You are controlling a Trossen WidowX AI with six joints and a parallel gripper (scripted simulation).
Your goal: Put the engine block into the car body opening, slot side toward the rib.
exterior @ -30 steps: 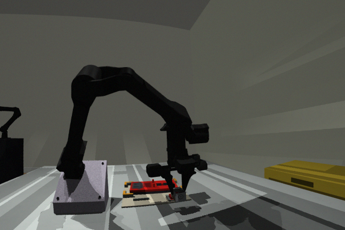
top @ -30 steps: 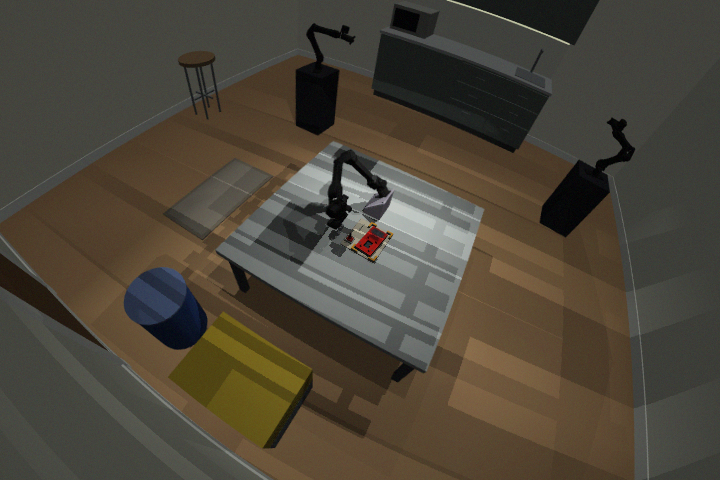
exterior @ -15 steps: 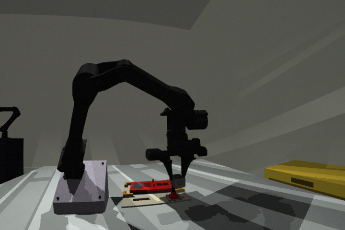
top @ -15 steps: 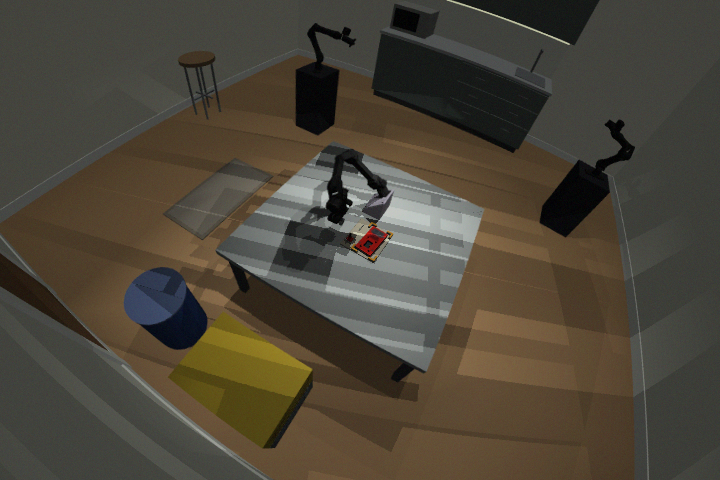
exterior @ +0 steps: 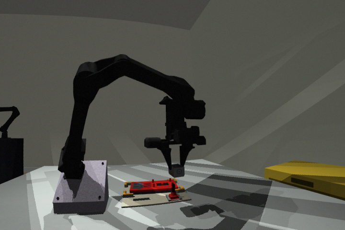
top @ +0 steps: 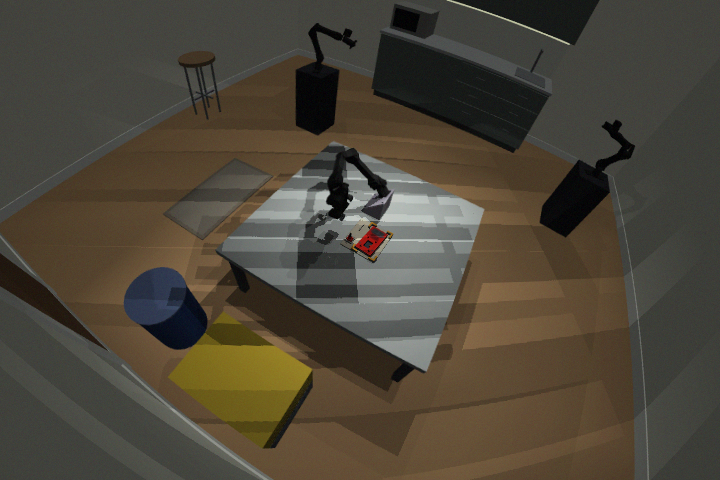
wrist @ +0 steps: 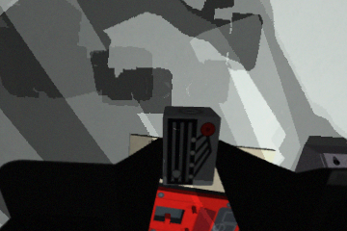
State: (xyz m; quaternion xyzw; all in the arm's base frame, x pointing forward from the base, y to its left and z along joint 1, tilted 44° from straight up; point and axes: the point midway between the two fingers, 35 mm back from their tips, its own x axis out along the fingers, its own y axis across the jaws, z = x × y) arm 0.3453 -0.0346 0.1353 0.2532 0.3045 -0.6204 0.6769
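The grey holder lies 110 mm below my gripper tip, 90 mm to the left of it and 20 mm ahead of it. The rest, counted from my gripper tip: engine block 10 mm below.
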